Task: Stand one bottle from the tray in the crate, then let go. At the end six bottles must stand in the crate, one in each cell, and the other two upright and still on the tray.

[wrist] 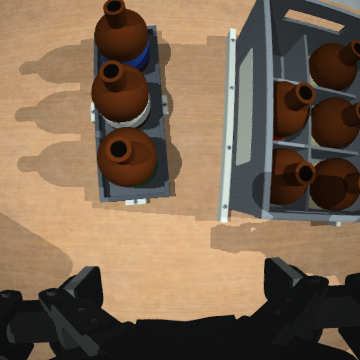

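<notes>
Three brown bottles stand upright in a row on the dark grey tray: a blue-banded bottle at the far end, a white-banded bottle in the middle and a green-banded bottle at the near end. The grey crate is at the right, cut off by the view's edge. Several bottles stand in its cells. The far left cell shows no bottle. My gripper is open, with nothing between its fingers, on the near side of tray and crate in the view.
A pale strip runs along the crate's left side, between crate and tray. Small pale brackets sit against the tray. The wooden table shows between tray and crate. The crate's raised walls and thin dividers surround the bottles.
</notes>
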